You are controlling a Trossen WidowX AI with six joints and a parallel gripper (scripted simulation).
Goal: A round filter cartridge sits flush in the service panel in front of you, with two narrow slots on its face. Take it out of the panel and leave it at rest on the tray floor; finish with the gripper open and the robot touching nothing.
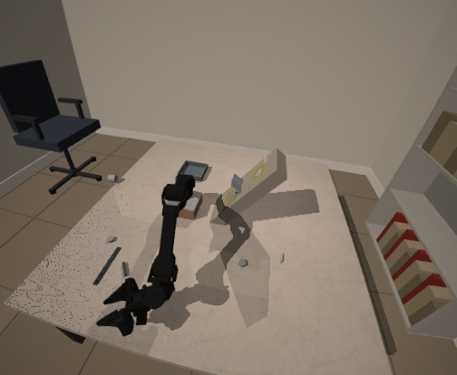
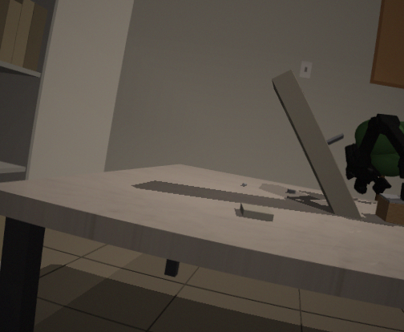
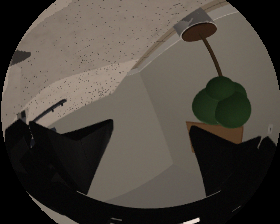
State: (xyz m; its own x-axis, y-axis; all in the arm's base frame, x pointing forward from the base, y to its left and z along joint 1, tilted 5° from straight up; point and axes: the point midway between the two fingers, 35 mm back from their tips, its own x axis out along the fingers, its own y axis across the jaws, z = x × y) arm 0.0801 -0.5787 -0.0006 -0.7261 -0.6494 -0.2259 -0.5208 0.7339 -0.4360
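The round filter cartridge lies 30 cm ahead of my gripper tip, 67 cm to the left of it and 18 cm above it. Also, from my gripper tip: grey tray 16 cm behind, 87 cm to the left, 8 cm below; small peg 47 cm ahead, 48 cm to the left, 9 cm below; grey flap 20 cm ahead, 65 cm to the left, 9 cm above.
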